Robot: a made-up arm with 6 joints.
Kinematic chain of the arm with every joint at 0, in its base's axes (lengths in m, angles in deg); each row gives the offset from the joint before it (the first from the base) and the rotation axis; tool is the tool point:
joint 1: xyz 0 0 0.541 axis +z
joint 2: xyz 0 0 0 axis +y
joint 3: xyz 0 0 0.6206 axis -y
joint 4: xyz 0 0 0 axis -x
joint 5: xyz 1.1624 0 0 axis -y
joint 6: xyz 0 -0.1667 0 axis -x
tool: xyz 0 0 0
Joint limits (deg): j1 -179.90..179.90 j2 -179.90..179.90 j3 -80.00..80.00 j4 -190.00..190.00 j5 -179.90..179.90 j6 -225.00..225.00
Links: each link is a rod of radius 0.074 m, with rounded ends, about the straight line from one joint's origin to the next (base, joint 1, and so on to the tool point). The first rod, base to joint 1, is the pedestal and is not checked.
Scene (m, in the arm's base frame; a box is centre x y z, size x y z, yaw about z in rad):
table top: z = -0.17
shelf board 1: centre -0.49 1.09 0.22 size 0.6 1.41 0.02 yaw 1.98
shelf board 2: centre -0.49 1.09 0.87 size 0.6 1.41 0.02 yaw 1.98
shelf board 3: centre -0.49 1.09 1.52 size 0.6 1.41 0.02 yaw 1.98
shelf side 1: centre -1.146 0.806 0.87 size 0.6 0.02 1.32 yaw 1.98
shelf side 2: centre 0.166 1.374 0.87 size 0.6 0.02 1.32 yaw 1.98
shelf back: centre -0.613 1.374 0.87 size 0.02 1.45 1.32 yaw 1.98
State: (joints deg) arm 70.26 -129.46 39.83 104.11 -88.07 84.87
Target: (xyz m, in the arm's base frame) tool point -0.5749 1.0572 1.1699
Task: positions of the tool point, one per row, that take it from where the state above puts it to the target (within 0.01 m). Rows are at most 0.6 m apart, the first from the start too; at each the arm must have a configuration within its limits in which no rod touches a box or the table.
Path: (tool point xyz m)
1: -0.4033 -1.5451 0.7493
2: -0.1976 -1.3411 1.2220
3: -0.0460 -0.9720 1.5584
4: 0.0073 -0.5152 1.7181
5: -0.0463 -0.0635 1.6898
6: -0.1787 0.2957 1.4919
7: -0.3342 0.5023 1.1700
8: -0.3735 0.5895 1.2172
9: -0.4196 0.6930 1.2440
10: -0.4703 0.8087 1.2468
11: -0.5229 0.9319 1.2224
12: -0.5749 1.0572 1.1697

